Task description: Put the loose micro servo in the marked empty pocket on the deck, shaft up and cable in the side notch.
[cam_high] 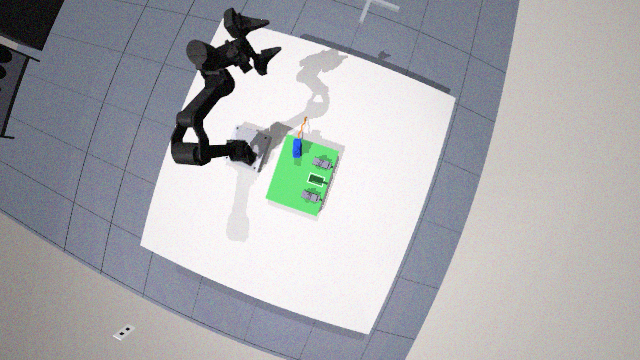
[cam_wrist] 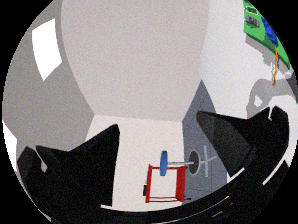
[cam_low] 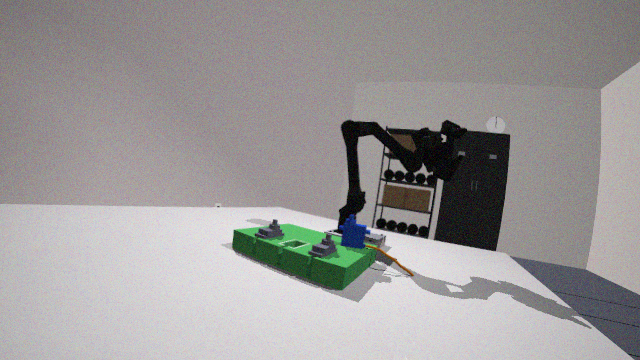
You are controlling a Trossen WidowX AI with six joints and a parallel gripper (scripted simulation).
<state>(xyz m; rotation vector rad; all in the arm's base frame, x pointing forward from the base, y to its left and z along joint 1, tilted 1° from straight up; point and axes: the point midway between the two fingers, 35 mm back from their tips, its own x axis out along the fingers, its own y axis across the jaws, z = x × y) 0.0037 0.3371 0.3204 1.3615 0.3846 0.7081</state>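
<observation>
My gripper tip is 18 cm short of the green deck, 32 cm to the left of it and 34 cm above it.
</observation>
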